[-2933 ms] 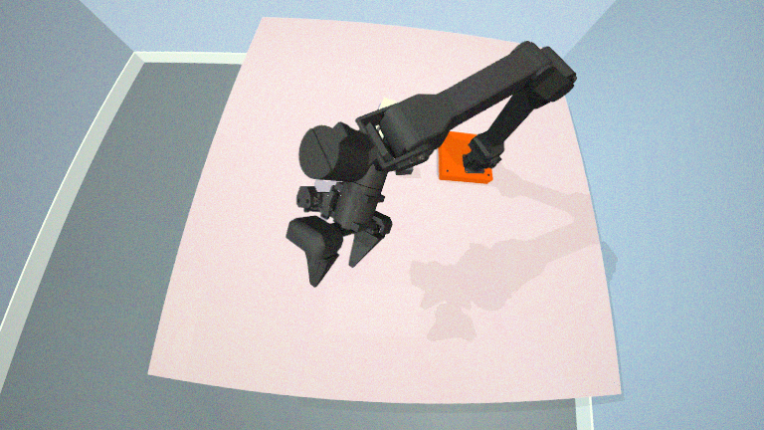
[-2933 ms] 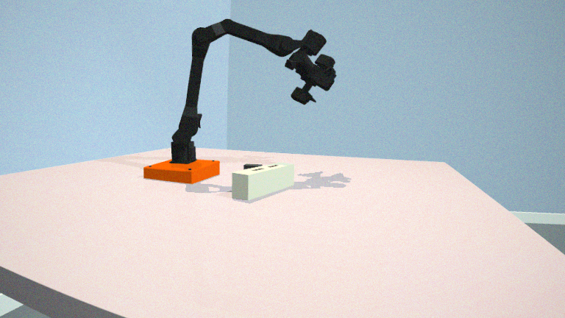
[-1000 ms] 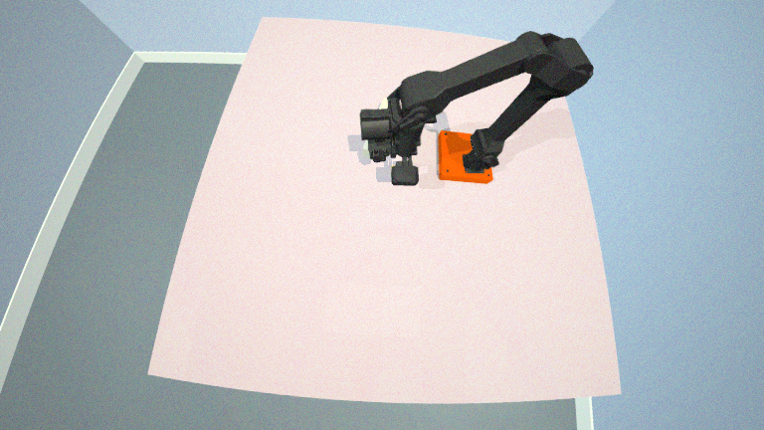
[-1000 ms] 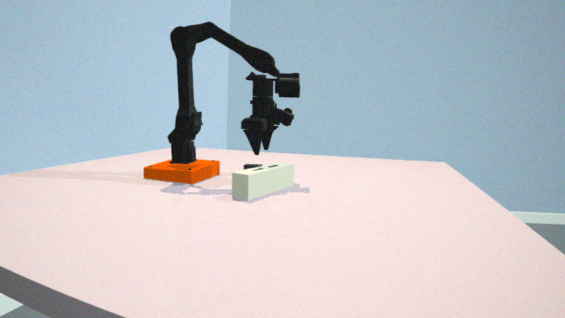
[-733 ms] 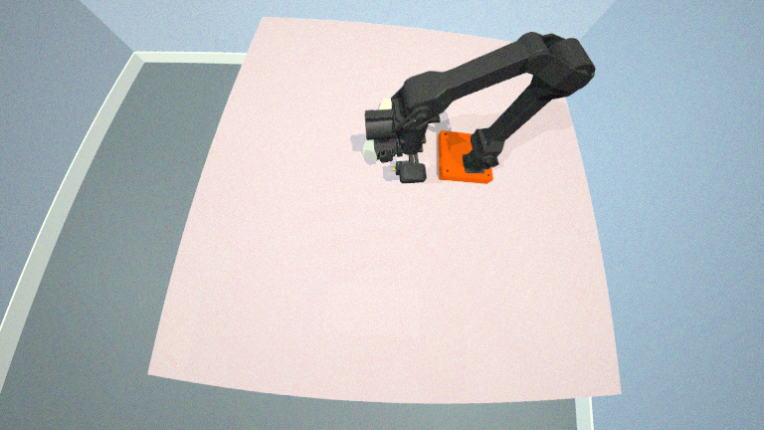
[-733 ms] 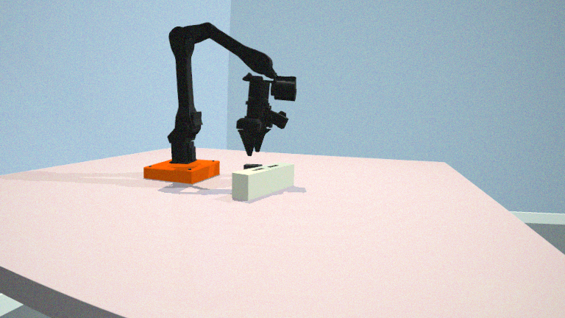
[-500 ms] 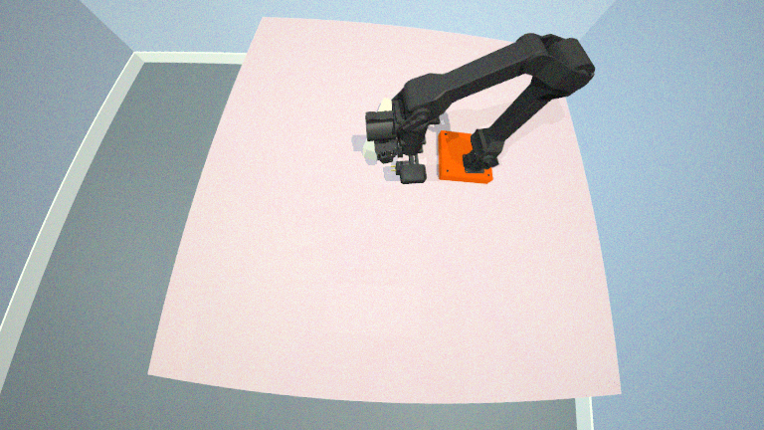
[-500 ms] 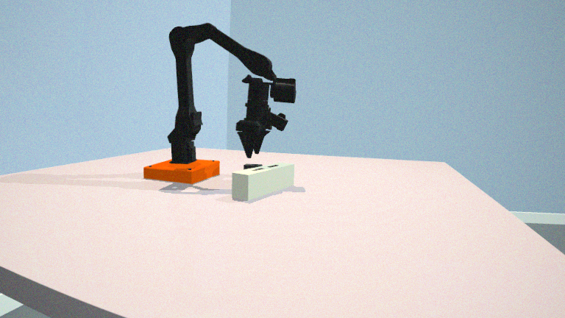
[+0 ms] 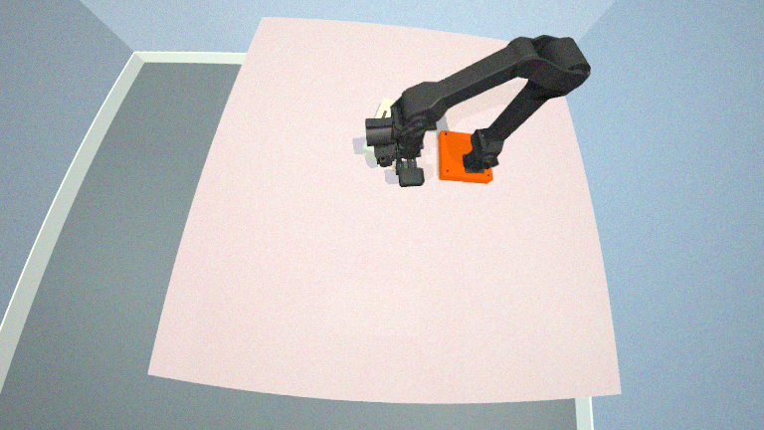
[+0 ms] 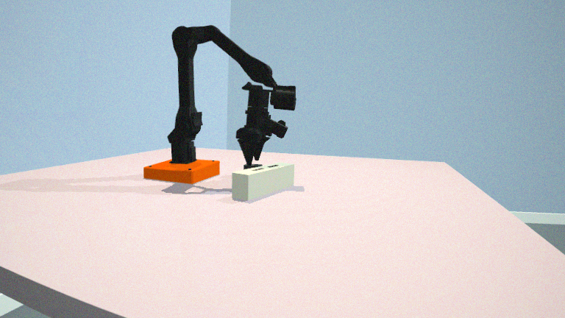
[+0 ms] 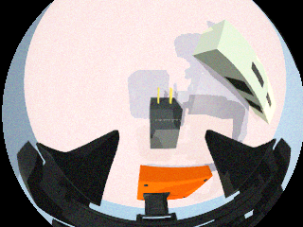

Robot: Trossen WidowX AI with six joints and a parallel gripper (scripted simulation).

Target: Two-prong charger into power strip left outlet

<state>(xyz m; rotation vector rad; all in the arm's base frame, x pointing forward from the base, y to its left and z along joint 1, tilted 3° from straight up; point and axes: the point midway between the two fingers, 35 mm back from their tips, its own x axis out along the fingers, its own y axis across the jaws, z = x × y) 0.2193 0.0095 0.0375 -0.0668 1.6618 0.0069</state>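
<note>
The two-prong charger lies 2 cm below my gripper tip and 2 cm ahead of it.
</note>
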